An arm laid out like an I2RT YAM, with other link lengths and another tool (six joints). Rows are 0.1 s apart.
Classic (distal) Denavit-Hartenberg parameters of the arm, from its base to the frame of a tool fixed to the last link. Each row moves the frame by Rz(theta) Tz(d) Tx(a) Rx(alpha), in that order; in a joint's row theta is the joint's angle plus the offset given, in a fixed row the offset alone. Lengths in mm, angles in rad.
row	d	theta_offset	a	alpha
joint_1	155.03	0	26.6	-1.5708
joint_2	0	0	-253.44	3.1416
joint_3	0	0.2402	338	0
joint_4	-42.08	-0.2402	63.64	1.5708
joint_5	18.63	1.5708	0	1.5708
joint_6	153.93	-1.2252	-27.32	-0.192
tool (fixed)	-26.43	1.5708	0	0
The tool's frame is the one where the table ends.
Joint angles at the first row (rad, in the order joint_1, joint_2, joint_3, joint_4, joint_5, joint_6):
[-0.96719, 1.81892, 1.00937, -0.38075, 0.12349, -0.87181]
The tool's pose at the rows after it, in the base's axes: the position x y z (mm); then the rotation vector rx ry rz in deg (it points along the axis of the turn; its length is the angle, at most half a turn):
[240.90 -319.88 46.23 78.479 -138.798 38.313]
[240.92 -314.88 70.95 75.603 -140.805 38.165]
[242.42 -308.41 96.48 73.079 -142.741 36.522]
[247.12 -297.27 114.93 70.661 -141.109 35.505]
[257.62 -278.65 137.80 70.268 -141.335 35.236]
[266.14 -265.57 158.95 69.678 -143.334 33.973]
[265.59 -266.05 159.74 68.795 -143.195 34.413]
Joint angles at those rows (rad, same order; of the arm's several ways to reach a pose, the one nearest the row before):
[-0.96505, 1.78039, 1.03421, -0.46030, 0.14285, -0.82139]
[-0.96041, 1.72161, 1.04958, -0.53657, 0.14462, -0.77426]
[-0.95004, 1.68121, 1.08884, -0.63748, 0.14860, -0.72302]
[-0.90709, 1.65471, 1.11505, -0.70978, 0.21051, -0.66863]
[-0.85350, 1.61501, 1.14379, -0.79306, 0.22770, -0.61020]
[-0.82199, 1.59845, 1.19346, -0.87978, 0.21384, -0.55617]
[-0.82121, 1.59511, 1.19164, -0.87706, 0.22369, -0.54855]

